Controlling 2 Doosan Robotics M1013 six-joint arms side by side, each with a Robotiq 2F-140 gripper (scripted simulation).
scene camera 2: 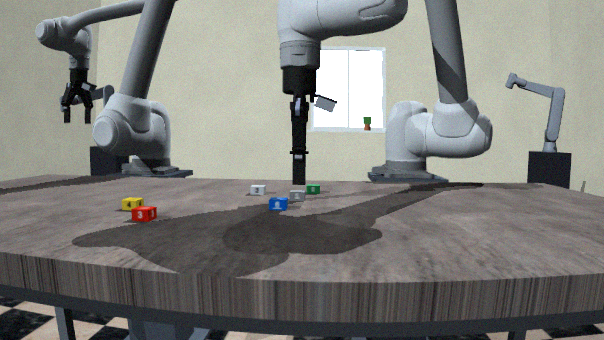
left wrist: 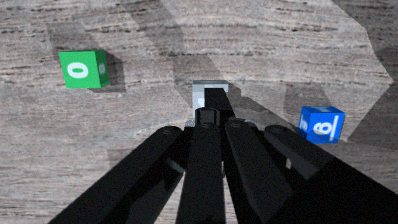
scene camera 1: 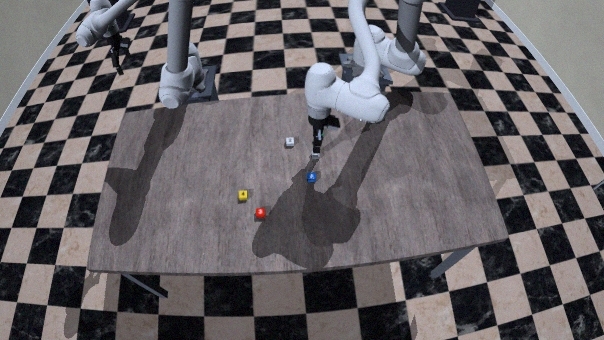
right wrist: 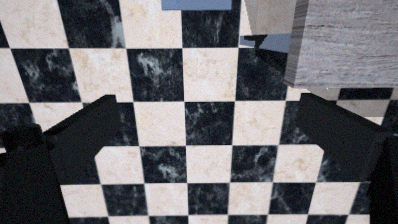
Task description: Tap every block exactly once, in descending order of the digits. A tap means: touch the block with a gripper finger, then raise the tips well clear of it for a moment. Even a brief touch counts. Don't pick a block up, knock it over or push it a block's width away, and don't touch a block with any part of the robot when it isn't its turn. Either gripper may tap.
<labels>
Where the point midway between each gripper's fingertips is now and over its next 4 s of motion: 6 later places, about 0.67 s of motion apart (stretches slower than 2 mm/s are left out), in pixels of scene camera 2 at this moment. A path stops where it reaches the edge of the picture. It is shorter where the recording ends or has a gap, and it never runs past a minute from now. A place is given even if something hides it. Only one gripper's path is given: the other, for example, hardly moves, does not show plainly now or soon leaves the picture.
My left gripper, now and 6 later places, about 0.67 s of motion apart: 299,184; 298,185; 298,188; 298,190; 298,169; 298,163; 308,174
</labels>
